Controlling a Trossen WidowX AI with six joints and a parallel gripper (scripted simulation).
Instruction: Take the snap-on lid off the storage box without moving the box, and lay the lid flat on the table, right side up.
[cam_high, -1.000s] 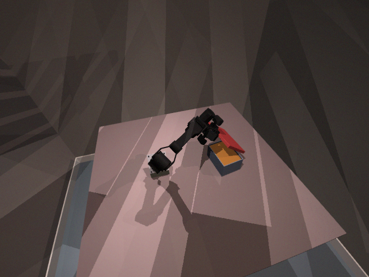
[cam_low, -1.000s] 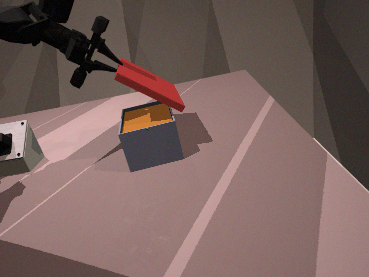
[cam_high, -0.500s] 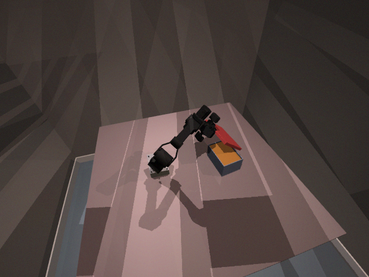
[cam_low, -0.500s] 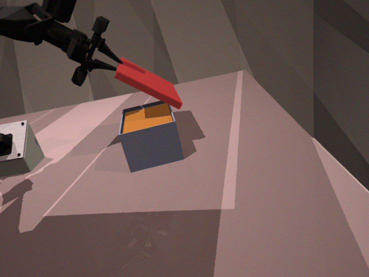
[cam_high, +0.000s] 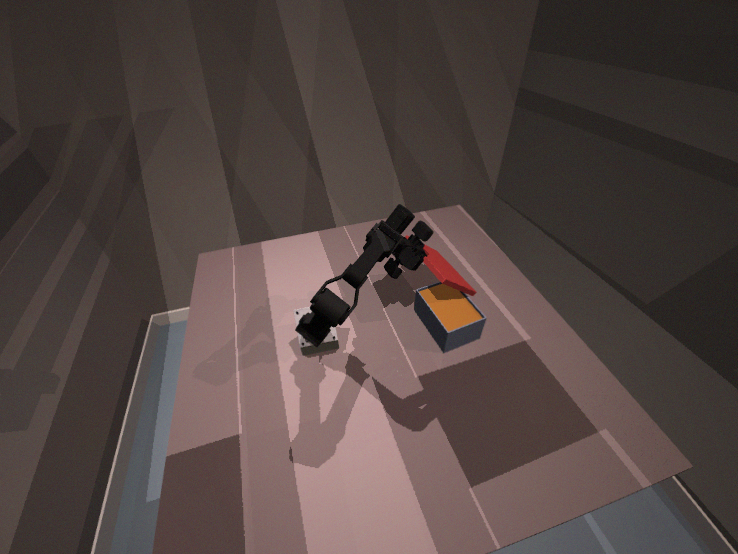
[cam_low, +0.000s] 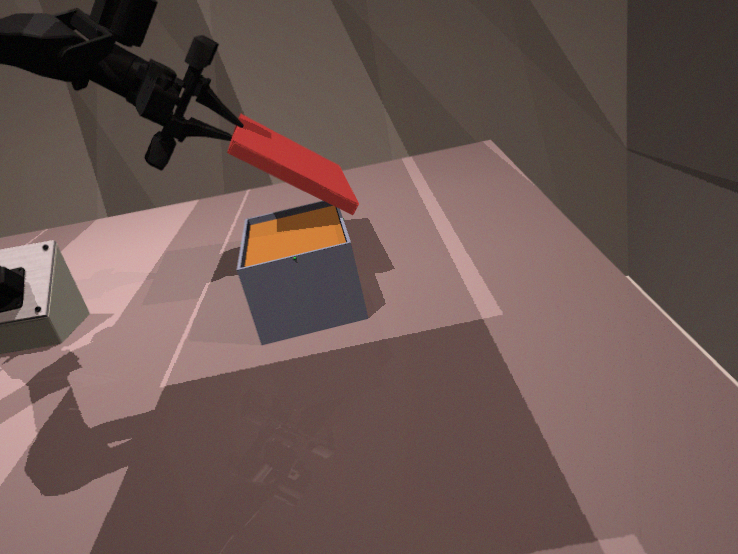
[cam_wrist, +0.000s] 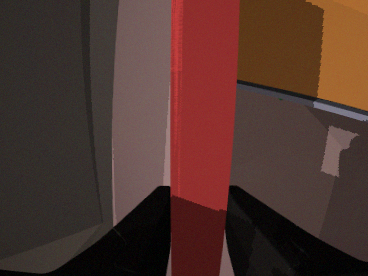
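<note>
Right now the red lid is 60 mm ahead of my gripper tip, 10 mm to the left of it and 50 mm below it. Round my gripper tip: storage box (60 mm ahead, 110 mm to the right, 180 mm below).
</note>
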